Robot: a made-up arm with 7 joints. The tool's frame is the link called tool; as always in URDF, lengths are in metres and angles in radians. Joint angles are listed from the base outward. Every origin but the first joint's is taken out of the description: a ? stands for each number. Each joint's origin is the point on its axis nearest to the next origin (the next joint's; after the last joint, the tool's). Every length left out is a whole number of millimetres.
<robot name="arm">
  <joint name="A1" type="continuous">
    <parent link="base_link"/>
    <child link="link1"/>
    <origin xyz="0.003 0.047 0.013" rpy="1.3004 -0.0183 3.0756"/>
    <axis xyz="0 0 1"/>
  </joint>
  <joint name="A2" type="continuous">
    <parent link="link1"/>
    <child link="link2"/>
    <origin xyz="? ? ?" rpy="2.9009 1.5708 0"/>
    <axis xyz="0 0 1"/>
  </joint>
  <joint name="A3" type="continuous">
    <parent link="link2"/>
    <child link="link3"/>
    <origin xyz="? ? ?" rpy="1.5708 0 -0.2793"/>
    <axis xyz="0 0 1"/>
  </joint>
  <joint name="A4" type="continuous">
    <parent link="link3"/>
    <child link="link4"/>
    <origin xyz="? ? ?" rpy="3.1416 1.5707 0"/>
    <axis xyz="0 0 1"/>
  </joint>
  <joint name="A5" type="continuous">
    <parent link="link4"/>
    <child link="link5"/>
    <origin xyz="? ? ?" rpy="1.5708 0 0"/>
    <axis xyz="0 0 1"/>
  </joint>
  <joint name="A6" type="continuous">
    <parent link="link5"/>
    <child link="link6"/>
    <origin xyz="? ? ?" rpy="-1.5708 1.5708 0"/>
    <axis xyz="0 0 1"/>
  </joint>
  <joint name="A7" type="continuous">
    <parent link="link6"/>
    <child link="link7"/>
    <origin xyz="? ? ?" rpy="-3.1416 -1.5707 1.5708"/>
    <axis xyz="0 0 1"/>
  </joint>
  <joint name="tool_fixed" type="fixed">
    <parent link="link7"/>
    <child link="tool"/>
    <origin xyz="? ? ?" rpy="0 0 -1.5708"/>
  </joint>
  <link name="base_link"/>
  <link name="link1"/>
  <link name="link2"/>
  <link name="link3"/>
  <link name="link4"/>
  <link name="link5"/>
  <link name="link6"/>
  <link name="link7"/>
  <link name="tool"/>
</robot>
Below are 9 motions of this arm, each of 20 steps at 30 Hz.
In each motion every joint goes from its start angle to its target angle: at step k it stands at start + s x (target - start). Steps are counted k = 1, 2, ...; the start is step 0. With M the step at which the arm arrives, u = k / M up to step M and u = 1 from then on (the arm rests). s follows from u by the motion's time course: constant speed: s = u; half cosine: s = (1 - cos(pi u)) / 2; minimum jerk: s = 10 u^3 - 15 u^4 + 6 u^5.
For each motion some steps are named. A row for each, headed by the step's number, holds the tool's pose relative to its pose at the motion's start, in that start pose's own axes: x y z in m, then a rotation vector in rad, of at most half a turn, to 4 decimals.
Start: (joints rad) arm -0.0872 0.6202 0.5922 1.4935 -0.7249 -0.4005 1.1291
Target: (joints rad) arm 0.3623 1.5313 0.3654 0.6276 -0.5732 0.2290 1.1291
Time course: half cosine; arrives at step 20
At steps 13, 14, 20:
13: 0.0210 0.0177 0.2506 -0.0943 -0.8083 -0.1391
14: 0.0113 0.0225 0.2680 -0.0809 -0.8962 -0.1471
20: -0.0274 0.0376 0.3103 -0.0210 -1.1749 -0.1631

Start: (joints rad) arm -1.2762 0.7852 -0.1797 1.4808 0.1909 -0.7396 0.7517
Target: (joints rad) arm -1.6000 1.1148 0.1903 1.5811 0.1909 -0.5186 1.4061
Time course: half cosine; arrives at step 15
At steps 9, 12, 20:
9: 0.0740 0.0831 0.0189 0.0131 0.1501 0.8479
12: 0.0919 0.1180 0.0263 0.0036 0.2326 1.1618
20: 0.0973 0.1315 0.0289 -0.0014 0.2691 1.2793

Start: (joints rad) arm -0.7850 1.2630 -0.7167 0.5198 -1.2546 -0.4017 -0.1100
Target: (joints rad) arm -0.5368 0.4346 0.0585 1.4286 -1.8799 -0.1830 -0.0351
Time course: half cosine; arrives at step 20
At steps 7, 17, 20:
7: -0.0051 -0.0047 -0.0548 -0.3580 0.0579 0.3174
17: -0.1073 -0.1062 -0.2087 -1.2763 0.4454 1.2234
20: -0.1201 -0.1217 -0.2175 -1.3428 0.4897 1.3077

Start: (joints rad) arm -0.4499 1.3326 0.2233 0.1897 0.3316 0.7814 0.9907
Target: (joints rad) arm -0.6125 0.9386 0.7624 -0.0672 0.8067 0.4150 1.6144
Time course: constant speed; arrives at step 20
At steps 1, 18, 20:
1: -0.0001 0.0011 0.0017 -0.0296 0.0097 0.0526
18: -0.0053 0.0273 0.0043 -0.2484 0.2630 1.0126
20: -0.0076 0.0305 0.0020 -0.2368 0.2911 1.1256

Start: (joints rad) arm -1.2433 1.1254 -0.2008 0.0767 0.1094 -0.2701 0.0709
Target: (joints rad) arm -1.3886 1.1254 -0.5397 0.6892 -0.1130 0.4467 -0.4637
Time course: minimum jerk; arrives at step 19
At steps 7, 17, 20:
7: -0.0032 -0.0106 -0.0267 -0.0548 0.3220 -0.2017
17: -0.0406 -0.0270 -0.0849 -0.3240 1.2067 -0.6791
20: -0.0413 -0.0271 -0.0855 -0.3291 1.2188 -0.6839

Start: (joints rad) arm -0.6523 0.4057 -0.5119 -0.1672 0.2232 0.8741 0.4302
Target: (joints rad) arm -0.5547 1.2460 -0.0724 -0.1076 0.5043 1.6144 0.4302
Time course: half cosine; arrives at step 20
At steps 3, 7, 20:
3: 0.0046 0.0117 -0.0107 0.0559 0.0548 0.0498
7: 0.0168 0.0649 -0.0479 0.2642 0.2714 0.2624
20: -0.0097 0.2684 -0.0782 0.7122 0.8999 1.1326

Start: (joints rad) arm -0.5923 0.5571 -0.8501 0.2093 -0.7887 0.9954 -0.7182
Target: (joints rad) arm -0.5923 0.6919 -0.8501 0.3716 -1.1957 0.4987 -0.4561
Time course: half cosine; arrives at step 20
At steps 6, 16, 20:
6: -0.0064 0.0051 -0.0031 -0.0128 -0.0998 0.0257
16: -0.0345 0.0219 -0.0139 -0.1080 -0.4723 0.1818
20: -0.0391 0.0241 -0.0156 -0.1268 -0.5260 0.2114

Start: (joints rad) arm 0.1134 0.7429 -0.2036 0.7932 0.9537 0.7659 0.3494
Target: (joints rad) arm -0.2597 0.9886 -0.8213 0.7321 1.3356 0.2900 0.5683
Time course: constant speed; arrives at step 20
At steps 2, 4, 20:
2: 0.0070 0.0122 0.0063 0.0238 -0.0874 0.1004
4: 0.0133 0.0243 0.0121 0.0510 -0.1737 0.1982
20: 0.0437 0.1029 0.0355 0.3971 -0.8354 0.8348

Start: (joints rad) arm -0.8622 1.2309 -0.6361 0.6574 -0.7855 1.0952 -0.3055
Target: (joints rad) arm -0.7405 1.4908 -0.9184 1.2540 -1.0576 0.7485 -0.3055
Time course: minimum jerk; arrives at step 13
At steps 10, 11, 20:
10: -0.0334 0.1081 -0.0969 -0.3873 0.1166 0.4132
11: -0.0389 0.1138 -0.1029 -0.4071 0.1169 0.4486
20: -0.0418 0.1166 -0.1060 -0.4169 0.1168 0.4671

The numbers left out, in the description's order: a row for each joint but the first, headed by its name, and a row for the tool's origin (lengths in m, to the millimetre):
A2: 0.004 -0.017 0
A3: 0.056 0.226 0
A4: -0.002 0.017 0
A5: 0.009 -0.123 0
A6: 0 0 0
A7: -0.036 0 0
tool: 0 0 0

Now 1 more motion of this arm.
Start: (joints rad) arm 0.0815 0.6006 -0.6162 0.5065 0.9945 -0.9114 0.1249
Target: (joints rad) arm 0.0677 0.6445 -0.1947 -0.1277 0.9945 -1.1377 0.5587
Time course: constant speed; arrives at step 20
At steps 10, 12, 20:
10: -0.0063 0.0588 0.0056 0.2487 -0.1690 0.4703
12: -0.0095 0.0699 0.0084 0.3042 -0.2093 0.5537
20: -0.0265 0.1096 0.0252 0.5408 -0.3973 0.8415

